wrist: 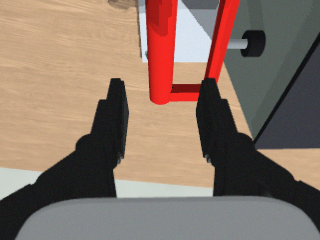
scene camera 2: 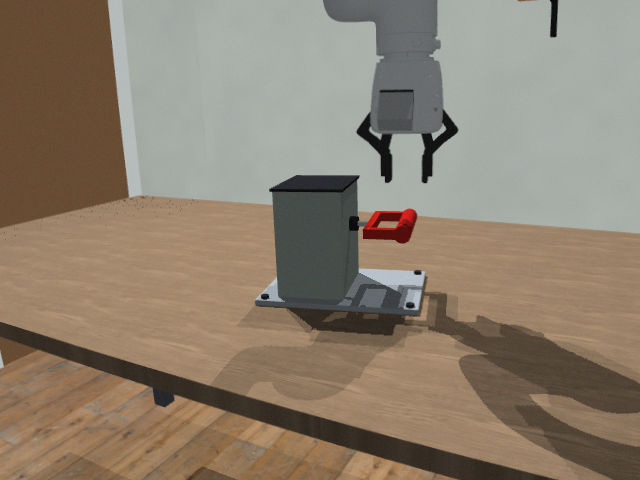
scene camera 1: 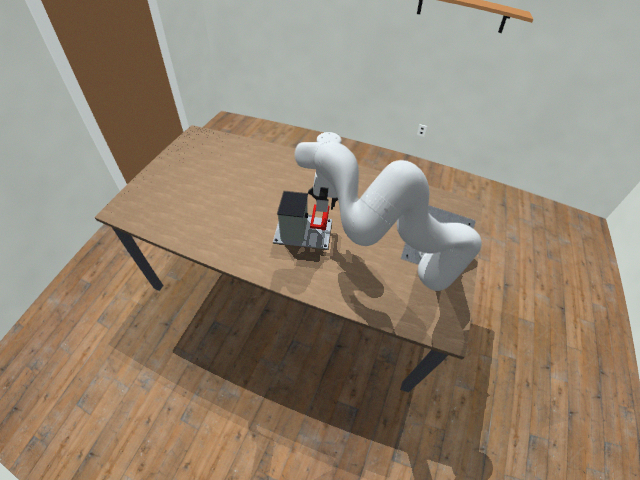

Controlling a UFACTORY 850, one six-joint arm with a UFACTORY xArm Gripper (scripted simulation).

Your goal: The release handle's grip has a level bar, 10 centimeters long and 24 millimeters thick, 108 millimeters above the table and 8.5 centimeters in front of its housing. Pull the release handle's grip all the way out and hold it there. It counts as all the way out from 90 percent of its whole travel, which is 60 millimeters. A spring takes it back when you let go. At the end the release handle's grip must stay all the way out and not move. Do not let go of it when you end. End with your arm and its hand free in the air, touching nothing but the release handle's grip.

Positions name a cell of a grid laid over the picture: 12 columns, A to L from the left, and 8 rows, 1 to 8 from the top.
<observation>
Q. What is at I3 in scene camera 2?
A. My gripper.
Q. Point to a grey housing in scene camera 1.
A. F4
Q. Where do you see a grey housing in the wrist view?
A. At K3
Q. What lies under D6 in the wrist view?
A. My gripper.
</observation>
